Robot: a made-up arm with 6 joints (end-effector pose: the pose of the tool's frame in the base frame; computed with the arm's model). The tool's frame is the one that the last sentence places. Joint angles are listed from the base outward.
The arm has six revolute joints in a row. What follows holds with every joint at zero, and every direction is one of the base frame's.
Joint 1 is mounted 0.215 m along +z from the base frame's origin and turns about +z.
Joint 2 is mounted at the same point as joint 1 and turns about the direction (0, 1, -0.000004).
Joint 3 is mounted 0.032 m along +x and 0.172 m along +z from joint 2 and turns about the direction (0, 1, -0.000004).
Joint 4 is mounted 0.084 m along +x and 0.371 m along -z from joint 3 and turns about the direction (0, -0.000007, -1).
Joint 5 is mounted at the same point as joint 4 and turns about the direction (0, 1, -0.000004).
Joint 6 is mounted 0.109 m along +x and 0.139 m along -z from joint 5 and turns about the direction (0, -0.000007, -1).
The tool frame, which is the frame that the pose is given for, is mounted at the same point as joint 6; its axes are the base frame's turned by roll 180, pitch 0 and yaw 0 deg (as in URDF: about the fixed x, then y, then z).
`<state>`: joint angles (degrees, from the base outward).
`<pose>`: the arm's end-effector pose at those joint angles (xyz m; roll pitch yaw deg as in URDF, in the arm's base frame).
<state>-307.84 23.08 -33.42 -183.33 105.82 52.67</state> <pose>0.2493 0.3364 -0.0258 58.09 33.55 126.74</pose>
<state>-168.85 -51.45 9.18 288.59 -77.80 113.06</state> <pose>-0.1501 -0.1831 0.2204 -86.82 -16.59 168.32</pose>
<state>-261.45 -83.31 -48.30 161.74 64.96 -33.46</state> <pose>-0.0429 0.1169 0.7373 -1.82 -22.36 55.25</pose>
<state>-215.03 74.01 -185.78 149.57 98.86 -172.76</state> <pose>-0.4693 0.2336 0.6026 35.74 25.25 -23.16</pose>
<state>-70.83 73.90 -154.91 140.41 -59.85 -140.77</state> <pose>0.0617 -0.5169 0.1276 155.79 -36.13 -88.07</pose>
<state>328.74 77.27 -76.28 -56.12 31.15 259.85</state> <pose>0.2326 -0.1204 -0.3262 -148.82 -6.13 123.53</pose>
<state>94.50 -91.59 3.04 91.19 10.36 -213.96</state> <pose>0.0540 0.3618 0.3111 91.44 32.52 -164.37</pose>
